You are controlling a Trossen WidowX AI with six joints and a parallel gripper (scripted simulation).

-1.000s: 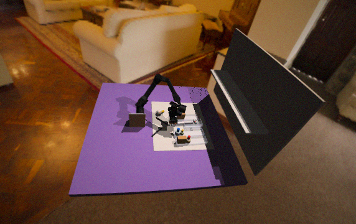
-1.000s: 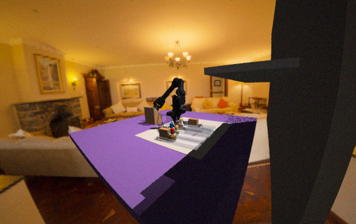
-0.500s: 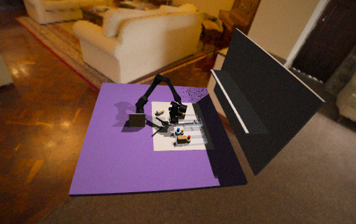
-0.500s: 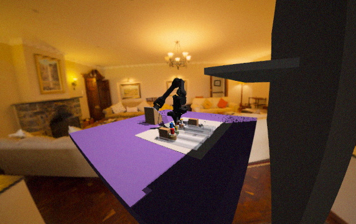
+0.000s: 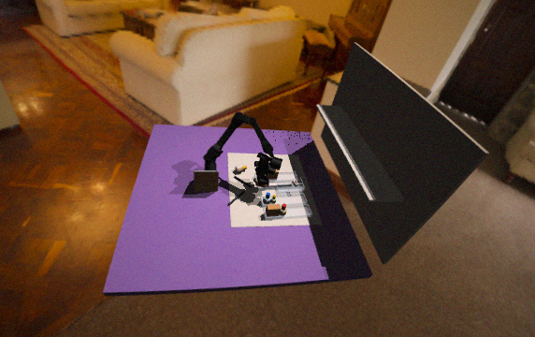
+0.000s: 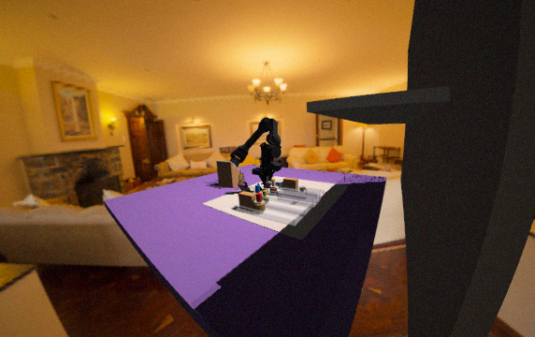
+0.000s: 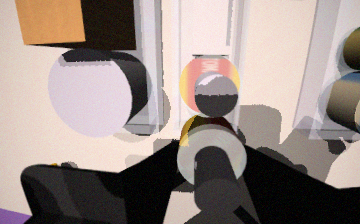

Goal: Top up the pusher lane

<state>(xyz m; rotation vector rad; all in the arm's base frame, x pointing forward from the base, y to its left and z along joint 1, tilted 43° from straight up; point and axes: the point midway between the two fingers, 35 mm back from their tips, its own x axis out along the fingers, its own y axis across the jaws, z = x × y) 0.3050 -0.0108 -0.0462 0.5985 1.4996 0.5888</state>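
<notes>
My gripper tip is now 80 mm to the right of the pale grey cylinder, 30 mm short of it and 20 mm above it.
</notes>
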